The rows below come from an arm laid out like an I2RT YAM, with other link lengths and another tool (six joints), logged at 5 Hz.
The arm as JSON. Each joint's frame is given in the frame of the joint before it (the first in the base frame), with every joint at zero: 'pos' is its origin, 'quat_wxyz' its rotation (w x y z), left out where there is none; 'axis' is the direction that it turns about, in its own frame. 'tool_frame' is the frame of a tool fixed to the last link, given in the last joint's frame.
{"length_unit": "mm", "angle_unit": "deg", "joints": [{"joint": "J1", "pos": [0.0, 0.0, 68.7], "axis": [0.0, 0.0, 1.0]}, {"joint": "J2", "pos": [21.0, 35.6, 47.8], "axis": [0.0, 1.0, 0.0]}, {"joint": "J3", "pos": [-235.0, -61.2, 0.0], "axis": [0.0, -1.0, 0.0]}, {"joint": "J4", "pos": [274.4, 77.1, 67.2], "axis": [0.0, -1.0, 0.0]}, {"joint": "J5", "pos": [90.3, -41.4, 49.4], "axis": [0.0, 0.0, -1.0]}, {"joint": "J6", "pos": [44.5, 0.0, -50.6], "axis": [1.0, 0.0, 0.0]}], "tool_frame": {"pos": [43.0, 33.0, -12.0], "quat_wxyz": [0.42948, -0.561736, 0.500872, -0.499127]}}
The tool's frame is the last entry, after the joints.
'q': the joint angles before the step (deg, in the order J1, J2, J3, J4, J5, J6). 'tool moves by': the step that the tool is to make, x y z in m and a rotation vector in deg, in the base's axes. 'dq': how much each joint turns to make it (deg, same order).
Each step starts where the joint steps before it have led.
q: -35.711, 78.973, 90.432, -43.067, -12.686, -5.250
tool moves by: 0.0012, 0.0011, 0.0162, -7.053, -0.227, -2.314
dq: 1.771, -0.593, 2.010, 1.132, 6.353, -2.928
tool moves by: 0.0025, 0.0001, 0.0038, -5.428, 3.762, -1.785
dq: 1.885, 1.470, 3.210, -2.166, 6.347, -4.102
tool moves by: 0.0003, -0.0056, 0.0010, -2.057, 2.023, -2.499
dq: 0.243, 1.224, 1.935, -1.302, 3.755, -1.161
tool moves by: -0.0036, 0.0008, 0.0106, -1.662, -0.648, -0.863
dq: 0.179, -0.446, 1.346, -0.331, 1.425, -0.456
